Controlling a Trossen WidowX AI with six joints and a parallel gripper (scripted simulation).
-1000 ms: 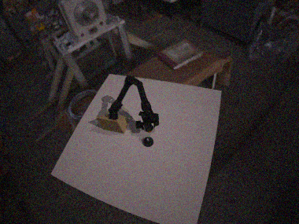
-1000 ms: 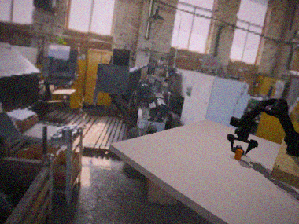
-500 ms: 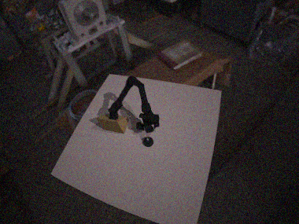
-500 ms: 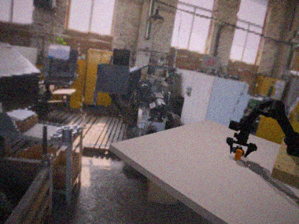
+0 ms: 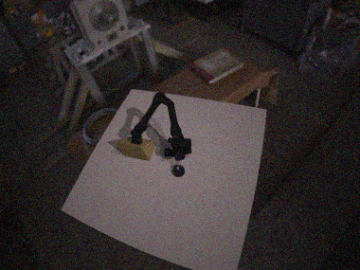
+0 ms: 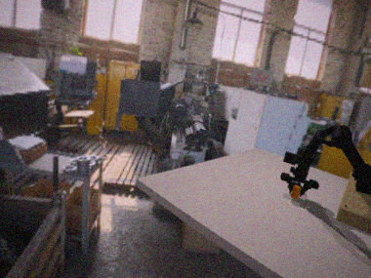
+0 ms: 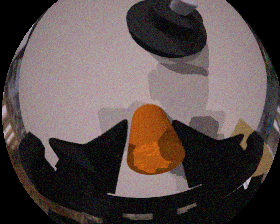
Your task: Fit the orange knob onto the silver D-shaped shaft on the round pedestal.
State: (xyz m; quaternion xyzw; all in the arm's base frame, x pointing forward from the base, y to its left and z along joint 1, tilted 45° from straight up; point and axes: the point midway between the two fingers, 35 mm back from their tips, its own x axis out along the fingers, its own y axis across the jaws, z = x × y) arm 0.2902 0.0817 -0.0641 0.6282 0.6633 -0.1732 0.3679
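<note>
Now: gripper tip 11 cm to the left of the round dark pedestal, 2 cm below it and 2 cm short of it. The rest, counted from my gripper tip: orange knob: 3 cm above.
</note>
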